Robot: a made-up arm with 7 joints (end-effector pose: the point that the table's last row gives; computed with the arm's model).
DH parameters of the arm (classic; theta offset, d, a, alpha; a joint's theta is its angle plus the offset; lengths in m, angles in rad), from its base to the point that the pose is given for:
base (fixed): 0.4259 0 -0.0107 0
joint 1: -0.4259 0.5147 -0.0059 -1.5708
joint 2: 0 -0.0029 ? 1.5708
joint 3: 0 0.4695 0.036 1.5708
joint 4: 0 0.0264 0.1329 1.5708
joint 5: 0 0.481 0.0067 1.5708
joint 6: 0 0.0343 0.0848 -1.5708
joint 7: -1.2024 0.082 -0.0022 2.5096
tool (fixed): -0.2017 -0.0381 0 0
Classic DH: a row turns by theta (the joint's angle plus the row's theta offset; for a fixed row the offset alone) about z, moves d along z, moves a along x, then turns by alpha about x.
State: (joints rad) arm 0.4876 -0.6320 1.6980 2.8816 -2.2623 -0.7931 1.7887
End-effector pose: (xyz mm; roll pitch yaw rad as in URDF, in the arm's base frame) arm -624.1 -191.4 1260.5 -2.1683 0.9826 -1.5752
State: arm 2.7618 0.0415 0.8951 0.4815 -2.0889 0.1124 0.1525
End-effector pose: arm -324.7 -222.4 470.1 -0.6522 0.3949 0.3131
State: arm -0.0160 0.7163 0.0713 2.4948 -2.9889 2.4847 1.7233
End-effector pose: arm 713.0 -71.8 1161.0 1.8474 -0.8540 0.9124
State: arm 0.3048 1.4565 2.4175 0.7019 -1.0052 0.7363 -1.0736
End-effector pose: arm -111.4 317.2 889.0 -1.6886 0.6442 -1.4811
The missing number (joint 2, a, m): 0.0214
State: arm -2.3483 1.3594 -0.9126 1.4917 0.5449 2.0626 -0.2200
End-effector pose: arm -663.8 -98.4 199.1 0.5001 0.8726 -1.9949
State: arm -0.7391 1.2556 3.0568 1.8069 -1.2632 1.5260 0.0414
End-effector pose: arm 449.2 -202.7 1257.8 -2.1965 -0.5243 2.7912
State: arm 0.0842 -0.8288 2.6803 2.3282 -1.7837 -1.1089 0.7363
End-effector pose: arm -837.9 -47.6 862.5 -1.5833 0.4153 -0.3726
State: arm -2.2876 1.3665 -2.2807 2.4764 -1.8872 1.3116 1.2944
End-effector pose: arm -742.3 -620.5 962.0 1.7802 -0.1376 -2.9632
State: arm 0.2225 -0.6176 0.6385 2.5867 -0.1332 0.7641 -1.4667
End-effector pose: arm -486.7 66.3 1512.2 2.6883 0.9225 1.2113
